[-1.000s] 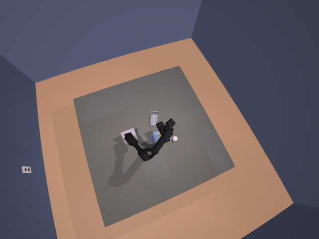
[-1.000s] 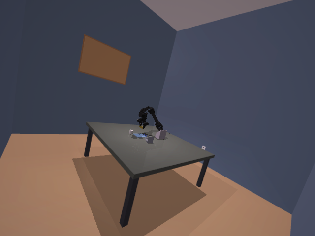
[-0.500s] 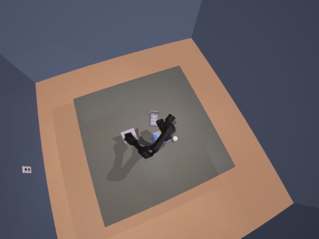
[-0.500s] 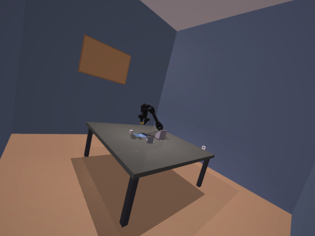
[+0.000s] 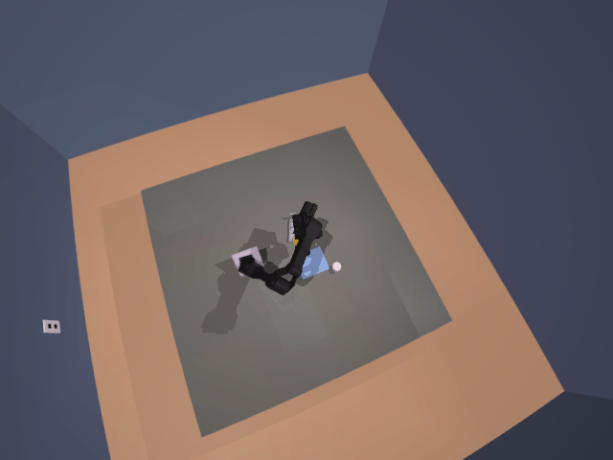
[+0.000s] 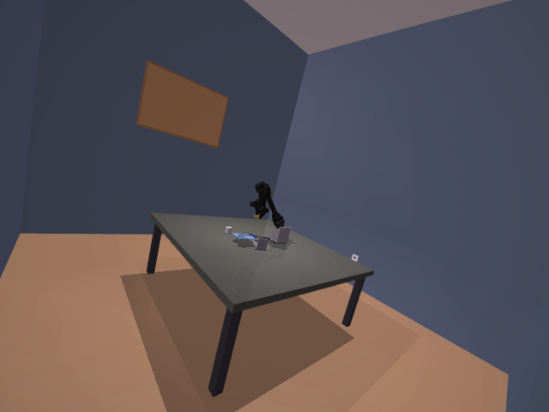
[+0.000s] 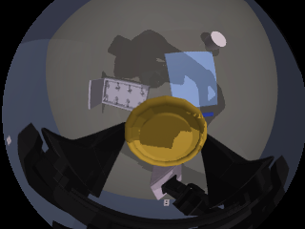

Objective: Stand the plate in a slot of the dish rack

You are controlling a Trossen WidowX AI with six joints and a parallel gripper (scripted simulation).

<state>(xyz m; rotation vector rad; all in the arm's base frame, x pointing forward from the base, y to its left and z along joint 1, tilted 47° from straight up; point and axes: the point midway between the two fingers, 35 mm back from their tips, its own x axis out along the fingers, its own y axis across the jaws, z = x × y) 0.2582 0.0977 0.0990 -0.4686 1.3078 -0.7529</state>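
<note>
Right now the grey dish rack is 16 cm below my gripper tip, 11 cm to the left of it and 2 cm ahead of it. From my gripper tip the other things lie so: yellow plate (1 cm above); then blue utensil (18 cm below, 8 cm to the right, 6 cm behind); then blue mat (18 cm below, 8 cm to the right, 4 cm ahead).
</note>
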